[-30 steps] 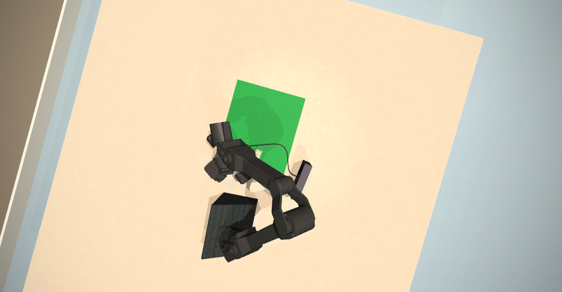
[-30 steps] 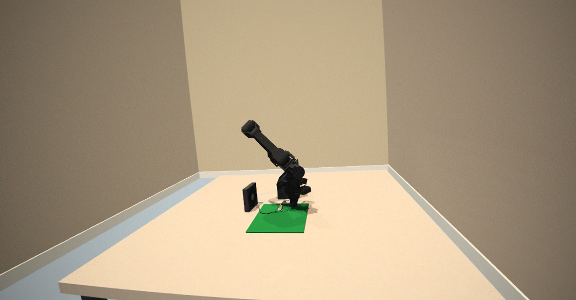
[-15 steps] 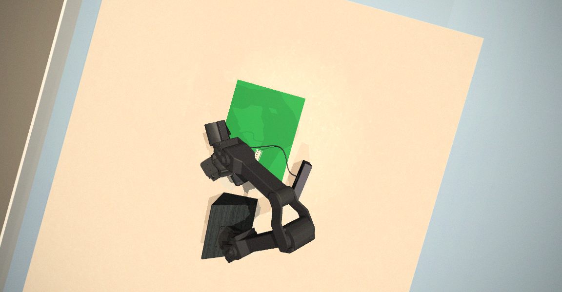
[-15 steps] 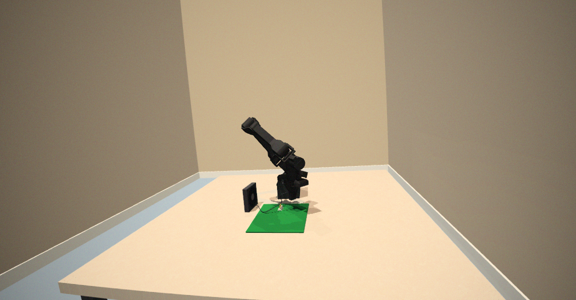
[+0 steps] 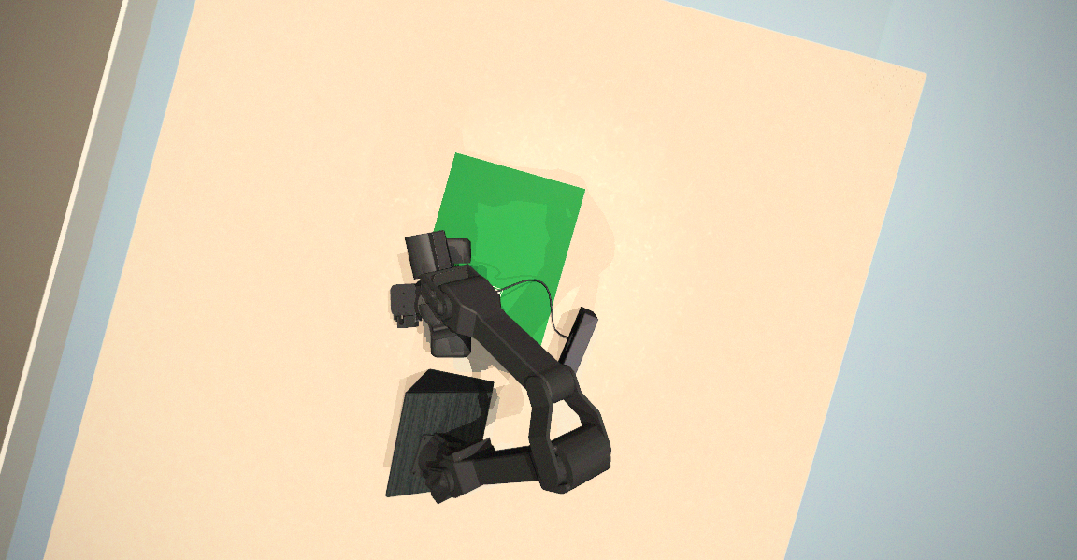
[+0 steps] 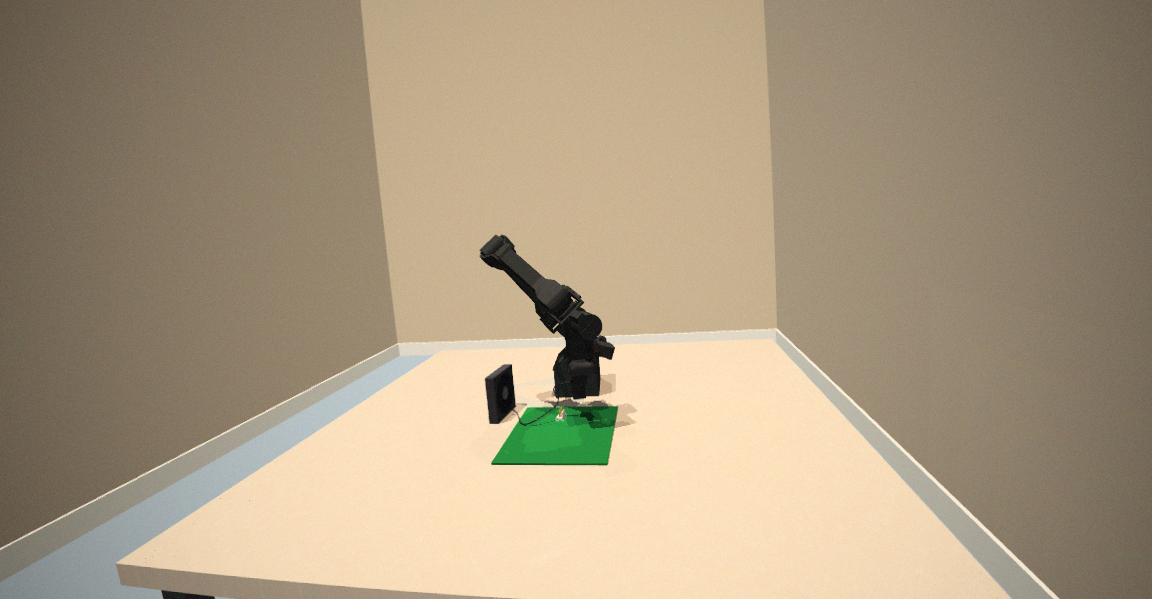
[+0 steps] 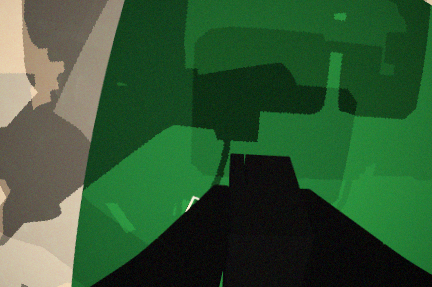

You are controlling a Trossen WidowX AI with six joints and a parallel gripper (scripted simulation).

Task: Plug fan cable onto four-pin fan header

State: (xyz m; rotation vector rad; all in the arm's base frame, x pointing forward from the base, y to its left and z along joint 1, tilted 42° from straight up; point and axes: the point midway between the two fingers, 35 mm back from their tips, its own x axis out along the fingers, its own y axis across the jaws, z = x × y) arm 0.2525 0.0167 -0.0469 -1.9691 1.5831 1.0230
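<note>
The white four-pin fan header lies 70 mm below my gripper tip and 60 mm to the right of it. The rest, counted from my gripper tip: black fan plug: 10 mm to the right, 10 mm above; black fan: 210 mm to the right, 30 mm behind, 10 mm below; green board: 90 mm ahead, 80 mm below, 40 mm to the right.
</note>
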